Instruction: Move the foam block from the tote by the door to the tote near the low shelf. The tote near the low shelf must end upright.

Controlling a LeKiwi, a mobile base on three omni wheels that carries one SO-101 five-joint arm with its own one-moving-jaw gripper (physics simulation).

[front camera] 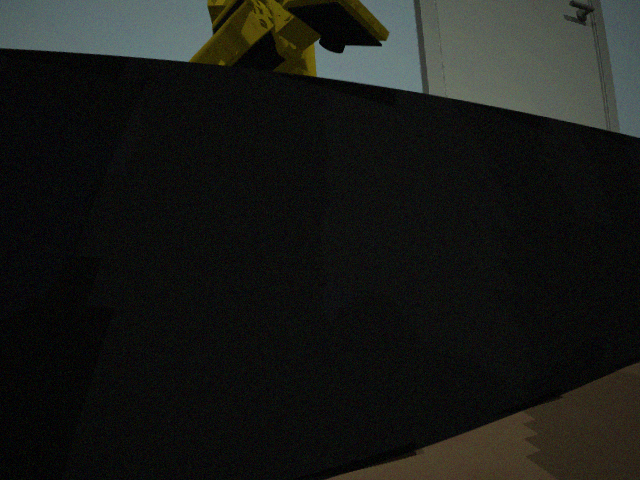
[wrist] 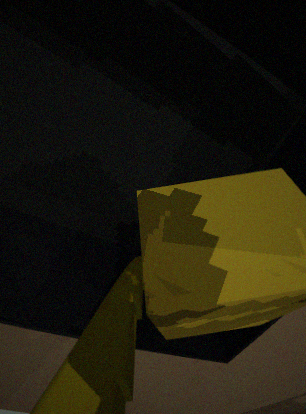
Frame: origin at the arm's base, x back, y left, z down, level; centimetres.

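Seen in the pictures: hand at its tool point: (wrist: pixel 147 268).
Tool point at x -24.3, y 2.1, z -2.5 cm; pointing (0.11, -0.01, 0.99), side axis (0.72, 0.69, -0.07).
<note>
Pixels of each thing's top centre, then the offset from my tool point to it. Level surfaces: height alone.
- yellow foam block at its top centre: (wrist: pixel 252 359) dx +0.8, dy +3.9, dz -2.3 cm
- big black tote at its top centre: (wrist: pixel 51 159) (front camera: pixel 356 176) dx +0.5, dy -4.9, dz +1.4 cm
- Brown floor at its surface level: dz +11.4 cm
The yellow foam block (wrist: pixel 210 250) shows large at the right in the wrist view, tilted, partly in shadow, against one jaw. My gripper (wrist: pixel 185 265) appears shut on it; the other jaw is hidden by the block or outside the picture. In the front view the gripper is hidden behind a big black tote (front camera: pixel 320 232) that fills most of the picture, with the door behind it. Dark tote walls (wrist: pixel 75 125) show beyond the block in the wrist view. The low shelf does not show in either view.
The yellow arm (front camera: pixel 289 31) shows above the tote's rim in the front view. A pale door (front camera: pixel 506 56) stands at the back right. Brown floor (front camera: pixel 475 444) (wrist: pixel 200 380) shows along the bottom of both views.
</note>
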